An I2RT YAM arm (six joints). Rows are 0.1 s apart.
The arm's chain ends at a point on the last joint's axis. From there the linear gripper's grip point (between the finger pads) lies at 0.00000 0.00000 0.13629 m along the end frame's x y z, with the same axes.
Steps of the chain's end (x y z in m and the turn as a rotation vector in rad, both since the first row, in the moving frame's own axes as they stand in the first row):
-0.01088 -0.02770 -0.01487 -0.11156 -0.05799 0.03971
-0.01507 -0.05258 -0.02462 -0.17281 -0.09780 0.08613
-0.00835 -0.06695 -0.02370 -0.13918 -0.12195 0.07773
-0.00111 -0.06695 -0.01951 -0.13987 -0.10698 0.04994
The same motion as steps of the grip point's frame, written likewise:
-0.01906 -0.01270 -0.01595 -0.11156 -0.05799 0.03971
-0.02931 -0.02978 -0.02730 -0.17281 -0.09780 0.08613
-0.02559 -0.04875 -0.02603 -0.13918 -0.12195 0.07773
-0.01608 -0.04836 -0.02162 -0.13987 -0.10698 0.04994

